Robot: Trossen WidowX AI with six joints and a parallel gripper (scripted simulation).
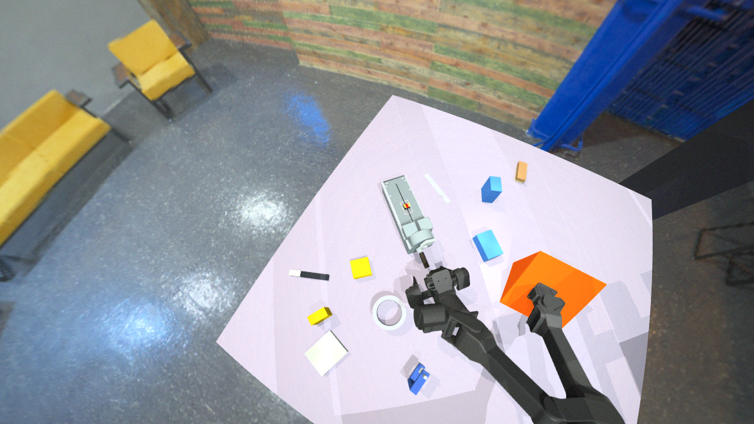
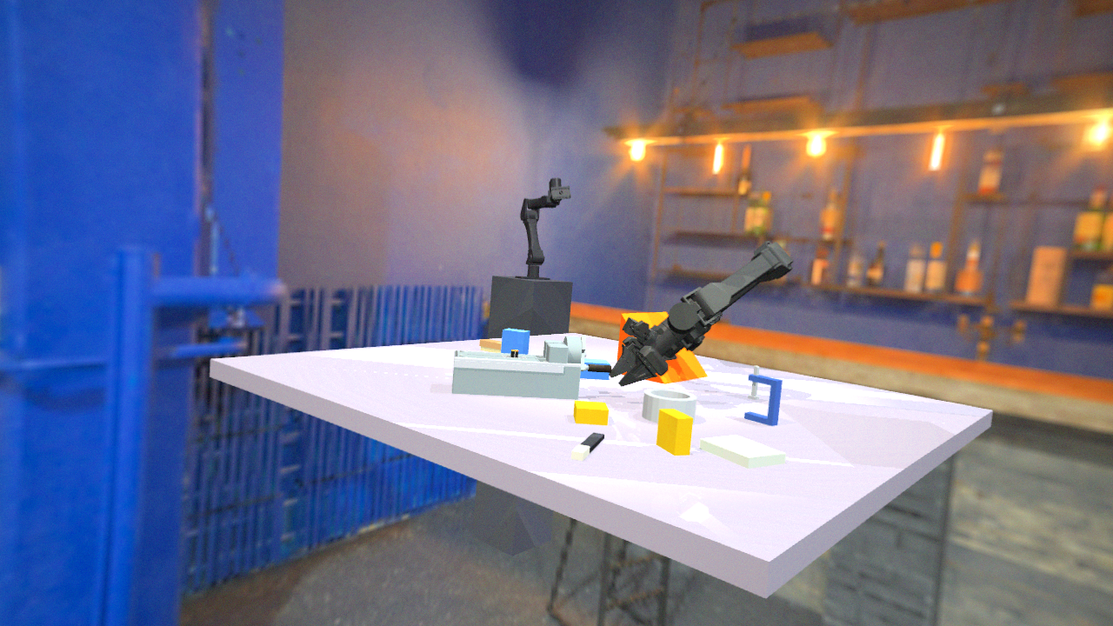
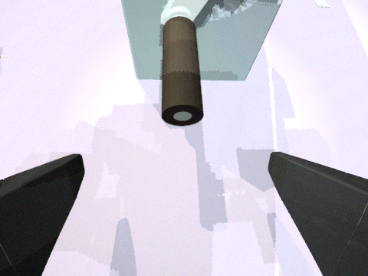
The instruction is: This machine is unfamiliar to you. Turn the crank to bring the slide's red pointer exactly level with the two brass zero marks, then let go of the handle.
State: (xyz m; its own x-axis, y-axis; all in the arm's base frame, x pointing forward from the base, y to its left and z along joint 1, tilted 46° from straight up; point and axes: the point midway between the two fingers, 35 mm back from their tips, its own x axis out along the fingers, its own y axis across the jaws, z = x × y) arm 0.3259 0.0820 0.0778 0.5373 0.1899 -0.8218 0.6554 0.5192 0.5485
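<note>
Now: the brown crank handle 30 mm ahead of my gripper tip, 20 mm to the right of it and 20 mm above it. The rest, counted from my gripper tip: metal strip: 100 mm ahead, 320 mm to the right, 40 mm below; blue clamp: 110 mm behind, 280 mm to the left, 10 mm above; red pointer: 150 mm ahead, 150 mm to the right, 40 mm above.
</note>
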